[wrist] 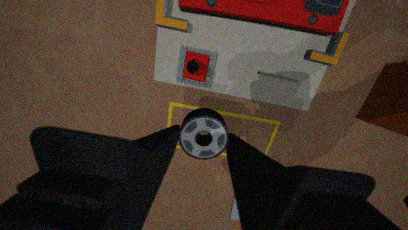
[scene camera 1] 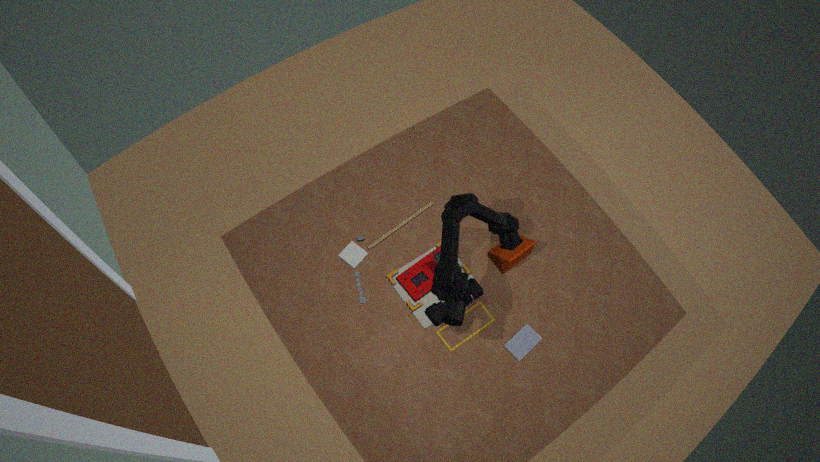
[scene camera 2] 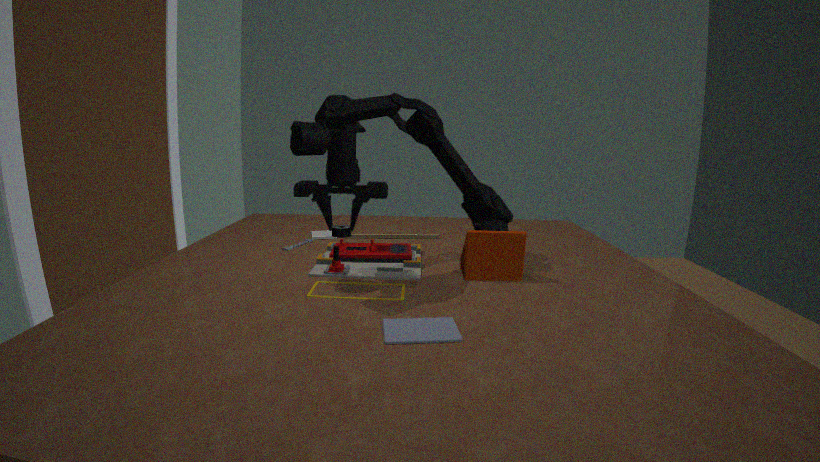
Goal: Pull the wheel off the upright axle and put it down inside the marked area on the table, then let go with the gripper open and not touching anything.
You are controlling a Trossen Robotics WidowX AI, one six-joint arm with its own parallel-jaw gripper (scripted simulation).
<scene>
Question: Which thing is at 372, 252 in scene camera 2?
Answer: A red assembly.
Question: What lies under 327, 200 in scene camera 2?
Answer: The gripper.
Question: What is the gripper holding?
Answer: A wheel.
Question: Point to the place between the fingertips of the gripper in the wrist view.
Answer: At 203, 134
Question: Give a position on a grey tile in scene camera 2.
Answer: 412, 330
</scene>
